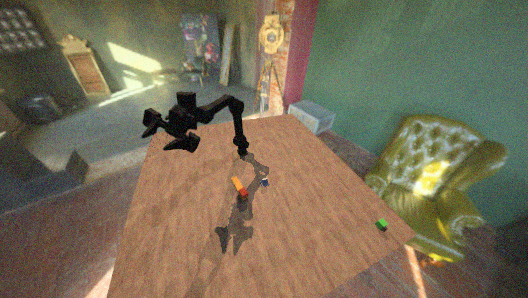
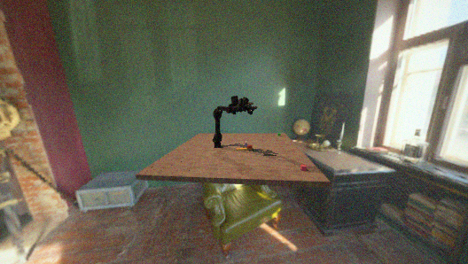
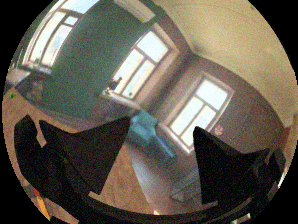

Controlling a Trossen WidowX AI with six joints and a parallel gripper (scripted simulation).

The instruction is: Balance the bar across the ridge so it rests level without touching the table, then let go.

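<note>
Now: gripper tip 80 mm past the bar, 250 mm to the right of it and 430 mm above it. From my gripper tip the other things lie so: small green cube 340 mm ahead, 840 mm to the left, 440 mm below; small red cube 340 mm ahead, 160 mm to the right, 440 mm below.
</note>
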